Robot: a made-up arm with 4 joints.
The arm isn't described. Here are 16 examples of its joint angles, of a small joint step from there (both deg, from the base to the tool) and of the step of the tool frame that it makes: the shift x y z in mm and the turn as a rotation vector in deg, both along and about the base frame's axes.
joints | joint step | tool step
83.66 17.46 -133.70 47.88 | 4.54 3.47 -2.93 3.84 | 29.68 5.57 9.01 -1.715 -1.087 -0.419
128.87 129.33 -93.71 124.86 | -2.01 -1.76 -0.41 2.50 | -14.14 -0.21 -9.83 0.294 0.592 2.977
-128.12 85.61 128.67 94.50 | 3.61 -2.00 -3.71 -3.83 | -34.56 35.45 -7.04 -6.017 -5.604 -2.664
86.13 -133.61 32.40 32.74 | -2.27 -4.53 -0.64 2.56 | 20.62 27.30 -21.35 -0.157 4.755 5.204
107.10 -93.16 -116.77 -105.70 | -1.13 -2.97 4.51 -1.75 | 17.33 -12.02 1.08 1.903 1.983 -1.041
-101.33 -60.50 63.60 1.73 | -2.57 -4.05 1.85 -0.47 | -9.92 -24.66 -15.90 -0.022 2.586 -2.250
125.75 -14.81 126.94 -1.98 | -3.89 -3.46 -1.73 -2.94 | -54.02 -23.78 -9.57 -2.071 6.659 4.861
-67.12 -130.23 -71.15 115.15 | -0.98 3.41 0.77 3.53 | 6.95 -25.54 5.62 1.490 -0.187 5.133
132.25 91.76 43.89 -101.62 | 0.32 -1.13 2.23 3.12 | -2.33 3.89 -0.54 -0.921 -2.479 -2.331
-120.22 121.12 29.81 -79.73 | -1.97 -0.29 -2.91 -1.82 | 23.89 7.25 2.18 -2.997 2.898 -1.926
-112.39 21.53 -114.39 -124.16 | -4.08 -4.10 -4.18 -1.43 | -10.76 3.06 8.16 -3.583 2.652 -7.467
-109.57 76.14 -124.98 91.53 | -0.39 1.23 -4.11 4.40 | -10.48 -2.23 1.15 -3.620 3.775 -1.758
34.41 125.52 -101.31 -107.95 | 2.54 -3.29 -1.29 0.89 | -0.76 -12.87 2.06 4.202 -2.871 2.001
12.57 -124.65 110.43 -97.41 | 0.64 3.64 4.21 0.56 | -9.73 30.47 36.07 -7.529 -0.539 -2.289
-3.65 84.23 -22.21 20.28 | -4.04 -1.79 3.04 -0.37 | 11.62 8.63 24.02 -1.227 4.368 0.293
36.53 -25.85 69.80 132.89 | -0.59 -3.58 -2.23 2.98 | -3.26 -35.62 18.60 6.014 -1.368 1.620
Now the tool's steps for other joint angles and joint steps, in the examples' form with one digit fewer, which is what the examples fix.
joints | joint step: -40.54 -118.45 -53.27 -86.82 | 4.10 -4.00 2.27 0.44
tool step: 7.9 11.2 -36.7 1.63 -4.04 -0.74
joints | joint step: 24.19 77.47 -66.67 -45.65 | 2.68 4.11 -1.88 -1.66
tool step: 4.8 9.1 -20.6 -2.71 -2.34 0.50
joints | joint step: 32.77 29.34 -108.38 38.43 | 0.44 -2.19 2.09 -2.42
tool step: 1.9 -6.1 2.6 -0.17 -2.82 0.44
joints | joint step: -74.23 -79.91 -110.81 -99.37 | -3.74 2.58 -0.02 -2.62
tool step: 6.3 -9.2 14.6 -3.12 4.17 1.86
